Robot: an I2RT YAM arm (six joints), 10 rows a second.
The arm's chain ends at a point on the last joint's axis. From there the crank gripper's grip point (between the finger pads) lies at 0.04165 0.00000 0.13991 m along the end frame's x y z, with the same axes.
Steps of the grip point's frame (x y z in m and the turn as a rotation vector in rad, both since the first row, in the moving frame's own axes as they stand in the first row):
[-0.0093 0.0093 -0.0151 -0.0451 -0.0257 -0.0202]
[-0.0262 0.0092 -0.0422 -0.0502 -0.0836 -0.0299]
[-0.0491 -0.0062 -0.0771 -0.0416 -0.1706 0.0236]
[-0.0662 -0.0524 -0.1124 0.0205 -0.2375 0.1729]
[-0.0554 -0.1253 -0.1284 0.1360 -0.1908 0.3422]
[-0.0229 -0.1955 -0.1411 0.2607 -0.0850 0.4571]
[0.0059 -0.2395 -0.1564 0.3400 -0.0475 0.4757]
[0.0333 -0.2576 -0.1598 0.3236 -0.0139 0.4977]
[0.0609 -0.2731 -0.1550 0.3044 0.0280 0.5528]
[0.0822 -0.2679 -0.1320 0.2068 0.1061 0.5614]
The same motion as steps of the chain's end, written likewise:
[-0.0057 0.0038 -0.0160 -0.0451 -0.0257 -0.0202]
[-0.0145 0.0032 -0.0450 -0.0502 -0.0836 -0.0299]
[-0.0247 -0.0128 -0.0820 -0.0416 -0.1706 0.0236]
[-0.0319 -0.0537 -0.1183 0.0205 -0.2375 0.1729]
[-0.0295 -0.1156 -0.1333 0.1360 -0.1908 0.3422]
[-0.0153 -0.1758 -0.1418 0.2607 -0.0850 0.4571]
[0.0058 -0.2114 -0.1535 0.3400 -0.0475 0.4757]
[0.0292 -0.2339 -0.1565 0.3236 -0.0139 0.4977]
[0.0520 -0.2560 -0.1510 0.3044 0.0280 0.5528]
[0.0670 -0.2672 -0.1265 0.2068 0.1061 0.5614]

